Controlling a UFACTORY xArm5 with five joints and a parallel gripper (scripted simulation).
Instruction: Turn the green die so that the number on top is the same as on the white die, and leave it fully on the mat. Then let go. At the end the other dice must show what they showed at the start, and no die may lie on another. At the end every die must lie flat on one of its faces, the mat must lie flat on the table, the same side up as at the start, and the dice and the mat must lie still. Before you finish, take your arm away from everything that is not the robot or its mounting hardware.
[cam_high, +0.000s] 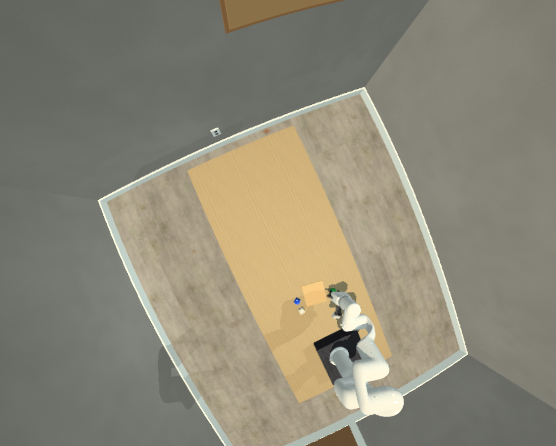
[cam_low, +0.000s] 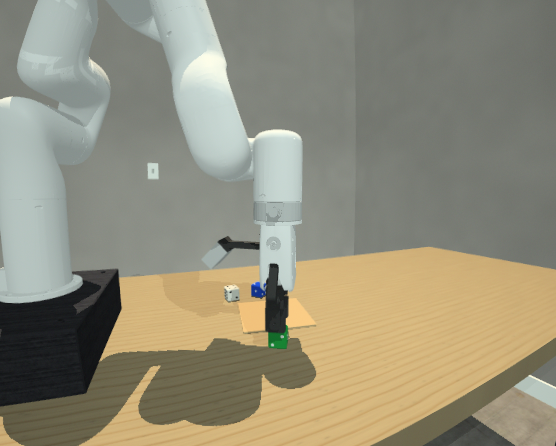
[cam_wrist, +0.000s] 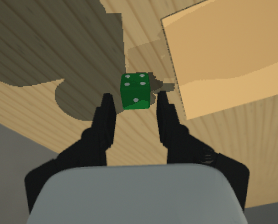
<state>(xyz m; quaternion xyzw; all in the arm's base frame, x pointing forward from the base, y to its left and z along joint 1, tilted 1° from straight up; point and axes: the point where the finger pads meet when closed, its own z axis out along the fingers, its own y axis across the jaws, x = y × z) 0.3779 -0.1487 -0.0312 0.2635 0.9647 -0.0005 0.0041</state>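
Now: hand 40 mm above the green die. From my hand the other things lie so: blue die 230 mm to the left, 50 mm ahead, 40 mm below; then tan mat 110 mm to the left, 50 mm below, 40 mm ahead; then white die 240 mm to the left, 40 mm below, 20 mm behind.
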